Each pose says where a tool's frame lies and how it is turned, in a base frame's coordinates. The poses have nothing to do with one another.
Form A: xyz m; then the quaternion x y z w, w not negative.
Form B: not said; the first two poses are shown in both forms.
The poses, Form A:
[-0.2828 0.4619 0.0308 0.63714 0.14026 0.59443 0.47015]
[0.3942 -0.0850 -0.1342 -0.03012 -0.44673 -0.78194 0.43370]
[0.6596 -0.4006 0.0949 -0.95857 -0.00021 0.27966 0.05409]
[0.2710 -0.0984 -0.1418 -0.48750 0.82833 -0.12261 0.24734]
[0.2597 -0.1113 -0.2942 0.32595 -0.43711 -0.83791 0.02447]
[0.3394 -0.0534 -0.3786 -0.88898 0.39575 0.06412 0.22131]
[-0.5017 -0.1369 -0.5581 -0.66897 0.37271 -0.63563 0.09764]
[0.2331 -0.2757 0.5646 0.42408 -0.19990 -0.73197 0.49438]
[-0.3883 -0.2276 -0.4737 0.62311 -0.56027 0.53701 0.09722]
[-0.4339 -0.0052 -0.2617 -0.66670 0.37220 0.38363 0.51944]
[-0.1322 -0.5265 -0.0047 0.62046 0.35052 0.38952 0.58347]
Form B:
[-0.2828 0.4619 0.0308 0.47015 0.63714 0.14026 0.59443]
[0.3942 -0.0850 -0.1342 0.43370 -0.03012 -0.44673 -0.78194]
[0.6596 -0.4006 0.0949 0.05409 -0.95857 -0.00021 0.27966]
[0.2710 -0.0984 -0.1418 0.24734 -0.48750 0.82833 -0.12261]
[0.2597 -0.1113 -0.2942 0.02447 0.32595 -0.43711 -0.83791]
[0.3394 -0.0534 -0.3786 0.22131 -0.88898 0.39575 0.06412]
[-0.5017 -0.1369 -0.5581 0.09764 -0.66897 0.37271 -0.63563]
[0.2331 -0.2757 0.5646 0.49438 0.42408 -0.19990 -0.73197]
[-0.3883 -0.2276 -0.4737 0.09722 0.62311 -0.56027 0.53701]
[-0.4339 -0.0052 -0.2617 0.51944 -0.66670 0.37220 0.38363]
[-0.1322 -0.5265 -0.0047 0.58347 0.62046 0.35052 0.38952]

